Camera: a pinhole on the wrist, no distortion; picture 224 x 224 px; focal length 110.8 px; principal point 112.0 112.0 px. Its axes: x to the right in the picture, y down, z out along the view. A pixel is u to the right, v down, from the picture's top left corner.
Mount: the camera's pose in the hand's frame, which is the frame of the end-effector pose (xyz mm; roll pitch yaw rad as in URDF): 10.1 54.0 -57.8 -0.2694 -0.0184 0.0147
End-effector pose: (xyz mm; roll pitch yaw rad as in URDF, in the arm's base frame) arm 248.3 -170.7 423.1 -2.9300 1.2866 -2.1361
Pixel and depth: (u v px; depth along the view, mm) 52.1 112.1 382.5
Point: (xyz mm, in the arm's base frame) 378.0 192.7 526.6
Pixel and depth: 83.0 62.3 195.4
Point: 344.1 -41.8 422.6
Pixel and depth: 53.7 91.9 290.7
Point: 373.4 77.6 497.1
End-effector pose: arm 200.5 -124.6 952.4 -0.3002 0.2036 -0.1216
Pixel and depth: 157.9 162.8 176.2
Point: 307.9 62.7 970.4
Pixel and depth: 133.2 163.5 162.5
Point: 264.1 55.3 969.7
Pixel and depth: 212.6 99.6 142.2
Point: 356.9 -42.7 982.5
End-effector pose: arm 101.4 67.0 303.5 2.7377 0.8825 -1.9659
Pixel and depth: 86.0 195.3 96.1
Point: -40.0 99.1 343.5
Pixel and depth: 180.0 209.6 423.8
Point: -496.5 161.8 87.4
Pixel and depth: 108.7 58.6 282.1
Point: 81.9 270.5 159.3
